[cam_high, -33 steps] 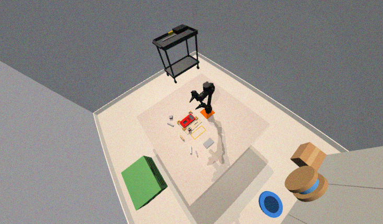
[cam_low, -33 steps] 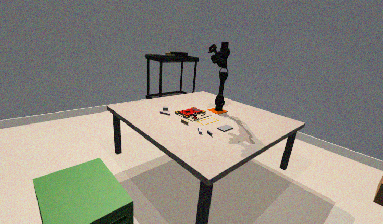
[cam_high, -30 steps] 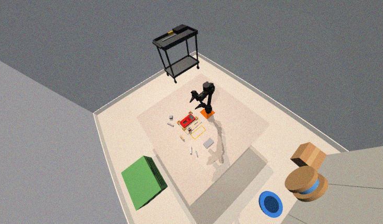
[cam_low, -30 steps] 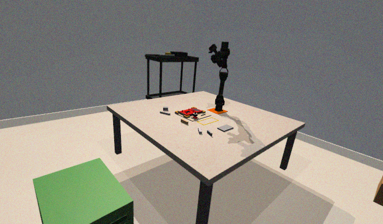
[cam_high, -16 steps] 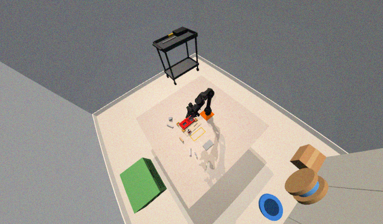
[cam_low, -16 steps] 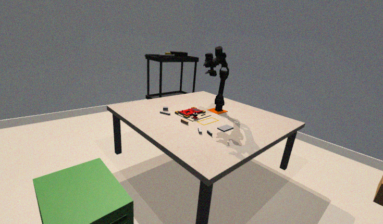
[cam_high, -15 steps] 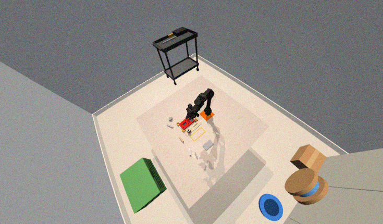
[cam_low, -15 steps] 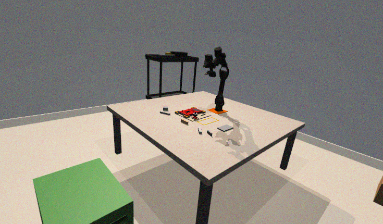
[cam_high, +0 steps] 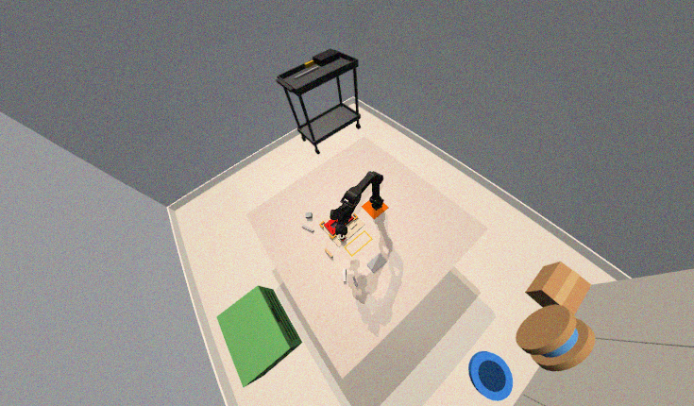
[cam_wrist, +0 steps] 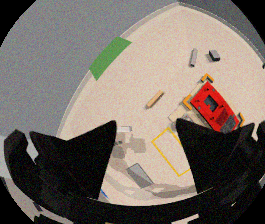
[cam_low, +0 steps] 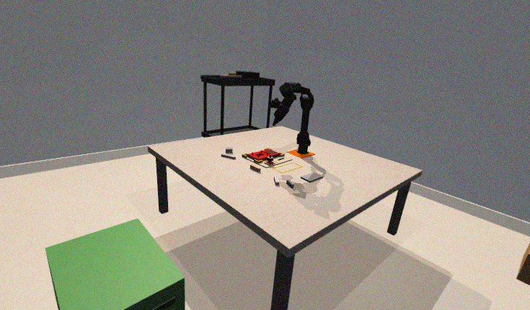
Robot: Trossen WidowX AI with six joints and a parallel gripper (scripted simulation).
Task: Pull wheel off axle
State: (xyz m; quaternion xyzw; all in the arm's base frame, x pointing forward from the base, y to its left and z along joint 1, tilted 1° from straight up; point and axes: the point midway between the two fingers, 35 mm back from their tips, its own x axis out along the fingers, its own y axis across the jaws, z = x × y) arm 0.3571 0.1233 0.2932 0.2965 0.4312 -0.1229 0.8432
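Now: gripper tip 230 mm above the upright axle, 40 mm to the left of it and 20 mm past it.
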